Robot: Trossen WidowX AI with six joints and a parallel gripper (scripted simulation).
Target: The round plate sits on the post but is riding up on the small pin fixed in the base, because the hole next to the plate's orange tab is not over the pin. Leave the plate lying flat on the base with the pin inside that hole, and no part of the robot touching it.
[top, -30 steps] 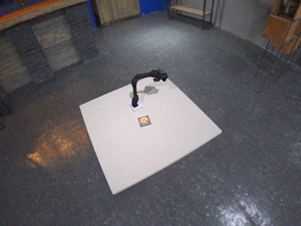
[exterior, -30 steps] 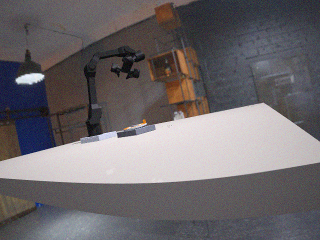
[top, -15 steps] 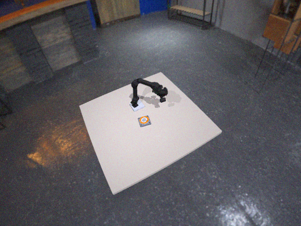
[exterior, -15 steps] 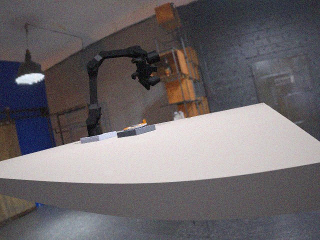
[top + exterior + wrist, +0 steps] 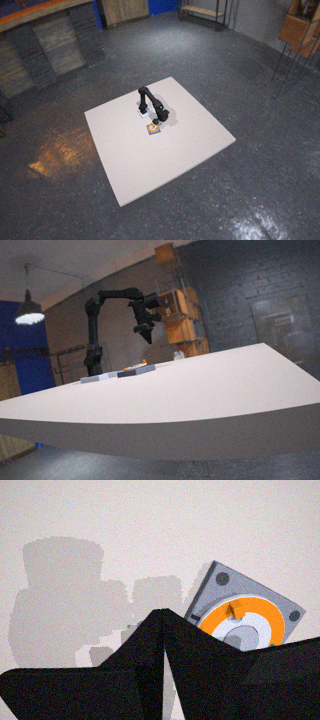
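The square grey base is 10 cm below my gripper tip, 8 cm to the right of it and 7 cm behind it.
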